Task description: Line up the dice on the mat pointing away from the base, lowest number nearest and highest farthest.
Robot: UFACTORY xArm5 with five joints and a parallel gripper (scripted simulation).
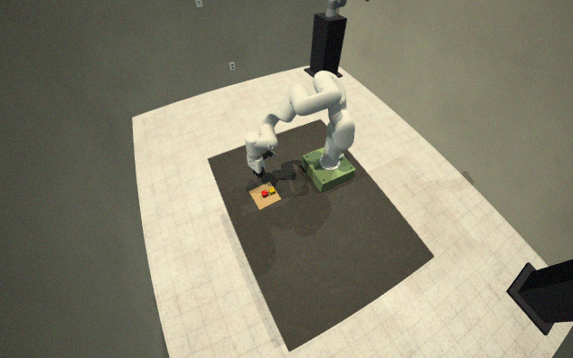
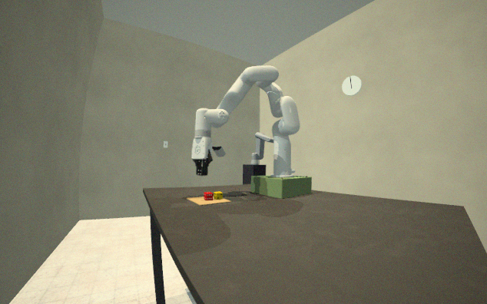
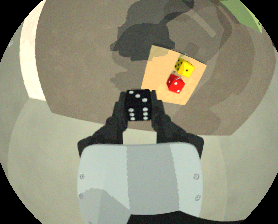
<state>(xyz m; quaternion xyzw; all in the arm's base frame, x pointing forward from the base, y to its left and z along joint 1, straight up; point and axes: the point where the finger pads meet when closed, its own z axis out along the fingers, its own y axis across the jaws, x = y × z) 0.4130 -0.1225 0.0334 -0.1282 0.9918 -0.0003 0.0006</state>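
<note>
Now: the red die 10 mm ahead of my hand, 80 mm to the left of it and 100 mm below it. From my hand the other things lie so: black die 10 mm below; then tan mat 10 mm ahead, 80 mm to the left, 120 mm below; then yellow die 40 mm behind, 90 mm to the left, 100 mm below.
</note>
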